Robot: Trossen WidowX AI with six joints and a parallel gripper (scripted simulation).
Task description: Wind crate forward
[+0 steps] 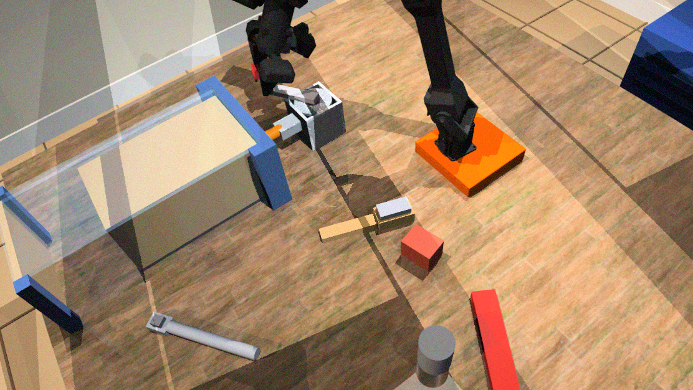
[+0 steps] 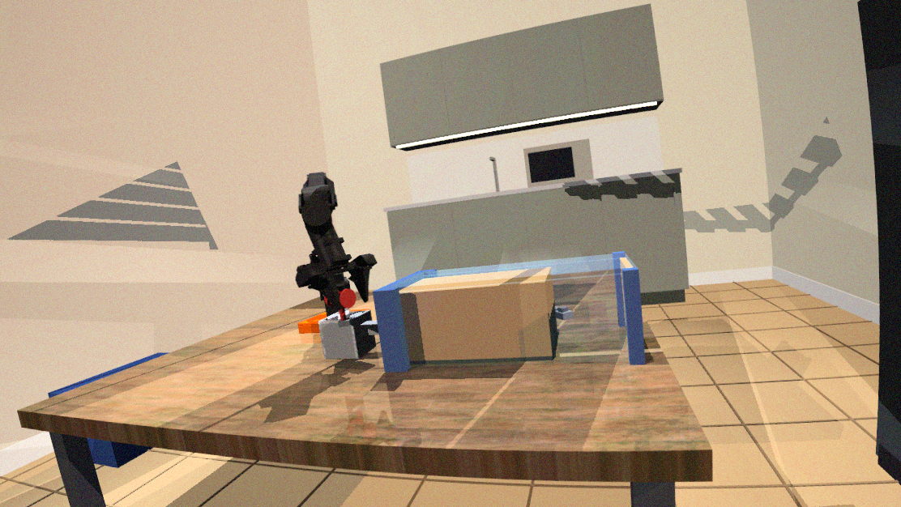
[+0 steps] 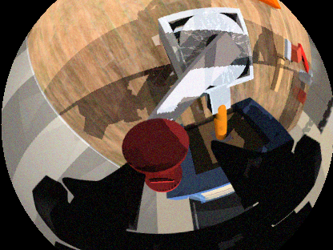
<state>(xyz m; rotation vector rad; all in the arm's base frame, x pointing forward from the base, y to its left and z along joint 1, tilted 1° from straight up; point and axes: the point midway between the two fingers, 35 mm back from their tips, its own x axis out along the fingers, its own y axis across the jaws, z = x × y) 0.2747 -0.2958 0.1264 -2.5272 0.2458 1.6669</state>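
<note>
Now: gripper tip 2 cm past the red knob, 1 cm to the left of it and 1 cm below it. The rest, counted from my gripper tip: winch handle (4 cm behind, 2 cm to the left, 2 cm below); then grey winch (10 cm behind, 9 cm below, 6 cm to the left); then clear-panelled cubby (32 cm ahead, 11 cm to the left, 1 cm below).
</note>
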